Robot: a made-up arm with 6 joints.
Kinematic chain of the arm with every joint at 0, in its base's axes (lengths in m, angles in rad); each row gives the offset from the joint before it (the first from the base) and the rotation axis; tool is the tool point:
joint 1: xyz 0 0 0.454 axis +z
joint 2: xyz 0.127 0 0 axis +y
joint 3: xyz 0 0 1.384 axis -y
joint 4: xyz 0 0 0.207 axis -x
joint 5: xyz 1.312 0 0 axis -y
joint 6: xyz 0.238 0 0 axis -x
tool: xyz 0 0 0
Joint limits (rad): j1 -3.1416..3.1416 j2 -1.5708..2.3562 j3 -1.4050..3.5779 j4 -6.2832..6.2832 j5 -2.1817..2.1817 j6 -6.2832..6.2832
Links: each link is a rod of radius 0.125 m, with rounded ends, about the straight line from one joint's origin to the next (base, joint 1, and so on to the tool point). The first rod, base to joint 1, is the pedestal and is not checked.
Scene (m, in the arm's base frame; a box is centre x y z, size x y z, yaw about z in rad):
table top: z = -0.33
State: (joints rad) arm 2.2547 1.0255 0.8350 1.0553 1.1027 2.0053
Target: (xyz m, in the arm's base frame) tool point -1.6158 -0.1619 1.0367
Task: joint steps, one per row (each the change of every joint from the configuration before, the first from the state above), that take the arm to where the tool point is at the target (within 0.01 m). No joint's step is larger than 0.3 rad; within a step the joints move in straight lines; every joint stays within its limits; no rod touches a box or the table.
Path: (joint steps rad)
1: 0.1693 -0.1580 -0.2740 0.0581 0.0511 0.0000
2: 0.1694 -0.1579 -0.2739 0.0581 0.0511 0.0000
3: 0.1693 -0.1580 -0.2740 0.0582 0.0512 0.0000
4: 0.1693 -0.1579 -0.2739 0.0581 0.0511 0.0000
5: 0.1693 -0.1580 -0.2740 0.0581 0.0511 0.0000

